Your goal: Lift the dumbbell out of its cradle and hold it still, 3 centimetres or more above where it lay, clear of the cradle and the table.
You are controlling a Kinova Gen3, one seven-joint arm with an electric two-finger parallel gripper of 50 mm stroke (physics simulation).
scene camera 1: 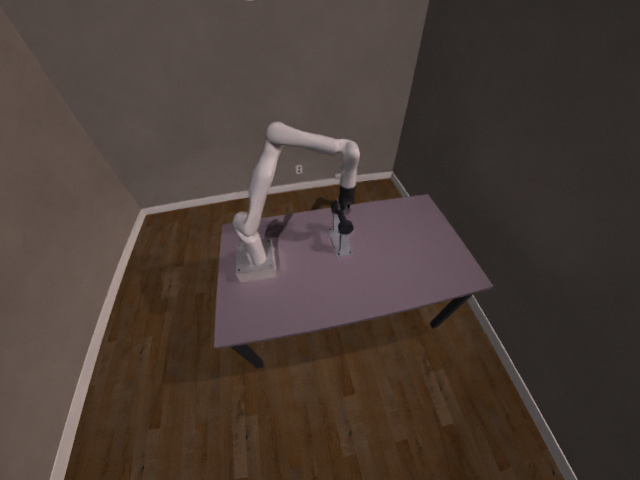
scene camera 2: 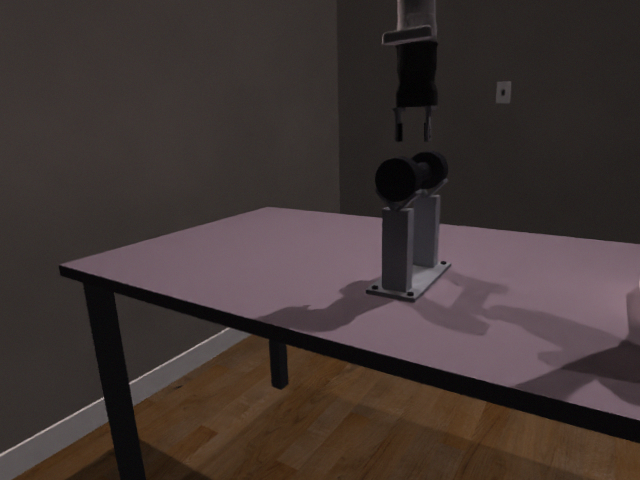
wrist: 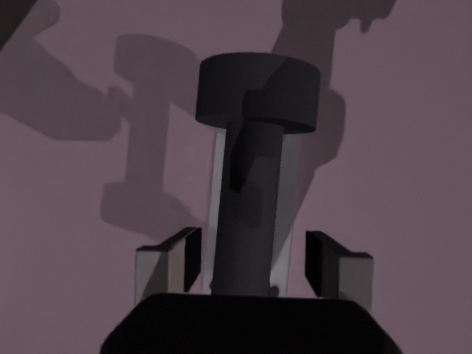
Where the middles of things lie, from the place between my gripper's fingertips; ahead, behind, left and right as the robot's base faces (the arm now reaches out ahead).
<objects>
Now: hand 6 cm above the black dumbbell [scene camera 2: 396,179], 1 cm to the right of it and 1 cm past it. The rest, counted from my hand: grey cradle [scene camera 2: 410,236]: 18 cm below, 1 cm to the left, 1 cm behind.
</objects>
